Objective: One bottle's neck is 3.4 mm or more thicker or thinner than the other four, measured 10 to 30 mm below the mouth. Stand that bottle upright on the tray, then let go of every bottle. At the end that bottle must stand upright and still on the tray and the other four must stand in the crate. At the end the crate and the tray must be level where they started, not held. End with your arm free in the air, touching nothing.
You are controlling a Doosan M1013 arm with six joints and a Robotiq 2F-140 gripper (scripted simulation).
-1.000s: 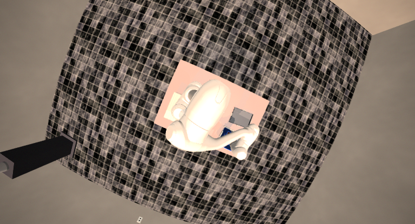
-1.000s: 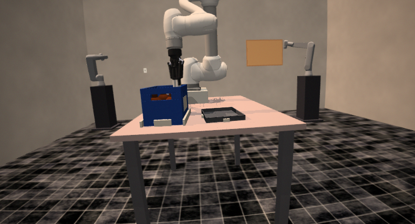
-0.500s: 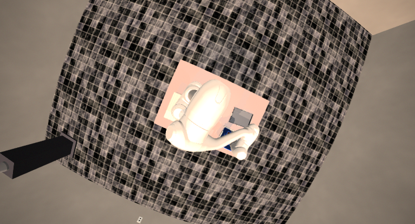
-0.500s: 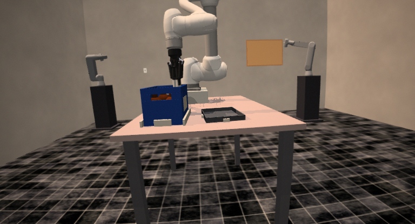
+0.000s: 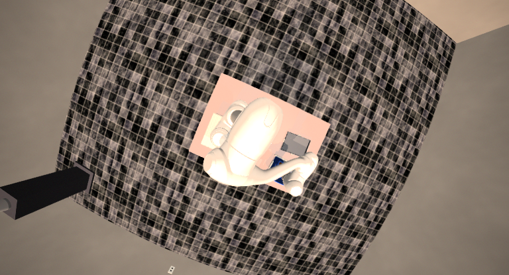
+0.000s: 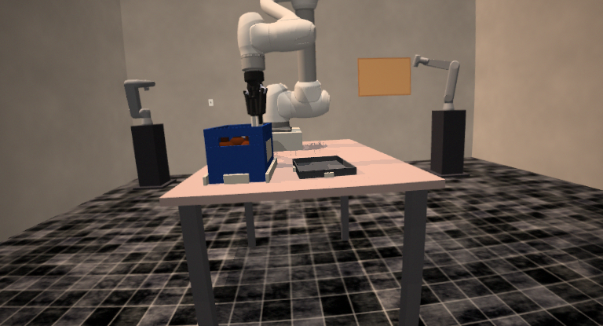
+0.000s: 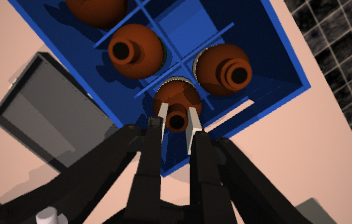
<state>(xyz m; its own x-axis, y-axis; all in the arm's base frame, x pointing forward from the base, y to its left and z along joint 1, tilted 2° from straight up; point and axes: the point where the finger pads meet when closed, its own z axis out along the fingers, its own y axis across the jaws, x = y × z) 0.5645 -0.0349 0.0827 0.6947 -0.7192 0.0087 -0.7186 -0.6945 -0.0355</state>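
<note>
The bottle lies 90 mm below my hand. The rest, counted from my hand: dark tray 240 mm to the left, 160 mm below, 80 mm ahead; blue crate 90 mm below, 90 mm ahead, 40 mm to the right.
</note>
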